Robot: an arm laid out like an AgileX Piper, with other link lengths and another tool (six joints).
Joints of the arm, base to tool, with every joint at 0 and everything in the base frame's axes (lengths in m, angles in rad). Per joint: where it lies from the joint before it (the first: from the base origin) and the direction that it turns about. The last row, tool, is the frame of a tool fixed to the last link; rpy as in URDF.
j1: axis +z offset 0 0 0.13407
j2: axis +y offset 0 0 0
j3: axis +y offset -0.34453 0 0.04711
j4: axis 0.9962 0 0.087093 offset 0.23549 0 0.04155
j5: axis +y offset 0 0 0
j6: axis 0.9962 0 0.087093 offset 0.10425 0 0.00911
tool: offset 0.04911 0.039 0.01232 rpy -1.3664 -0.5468 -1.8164
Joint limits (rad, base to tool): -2.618..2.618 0..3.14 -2.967..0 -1.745..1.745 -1.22..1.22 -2.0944..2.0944
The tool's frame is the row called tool.
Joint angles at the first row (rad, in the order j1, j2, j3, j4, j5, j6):
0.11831 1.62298 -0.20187 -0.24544 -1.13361 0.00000
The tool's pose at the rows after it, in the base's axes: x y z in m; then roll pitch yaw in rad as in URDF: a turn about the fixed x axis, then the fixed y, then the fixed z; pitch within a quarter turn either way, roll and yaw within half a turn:
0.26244 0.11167 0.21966 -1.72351 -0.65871 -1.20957
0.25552 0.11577 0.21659 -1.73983 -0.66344 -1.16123
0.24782 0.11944 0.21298 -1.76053 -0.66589 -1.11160
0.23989 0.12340 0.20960 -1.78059 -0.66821 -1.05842
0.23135 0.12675 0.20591 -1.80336 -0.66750 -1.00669
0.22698 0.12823 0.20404 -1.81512 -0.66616 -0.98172
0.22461 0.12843 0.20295 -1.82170 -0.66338 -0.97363
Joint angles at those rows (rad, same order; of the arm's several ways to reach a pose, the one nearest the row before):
0.11830 1.62298 -0.18987 -0.30172 -1.13589 -0.00001
0.11834 1.62301 -0.17713 -0.34081 -1.13756 -0.00001
0.11832 1.62295 -0.16173 -0.37843 -1.13822 0.00001
0.11832 1.62299 -0.14786 -0.41995 -1.13825 0.00000
0.11829 1.62296 -0.13123 -0.45818 -1.13824 0.00001
0.11828 1.62300 -0.12234 -0.47611 -1.13828 -0.00001
0.11830 1.62297 -0.11508 -0.48007 -1.13982 0.00000

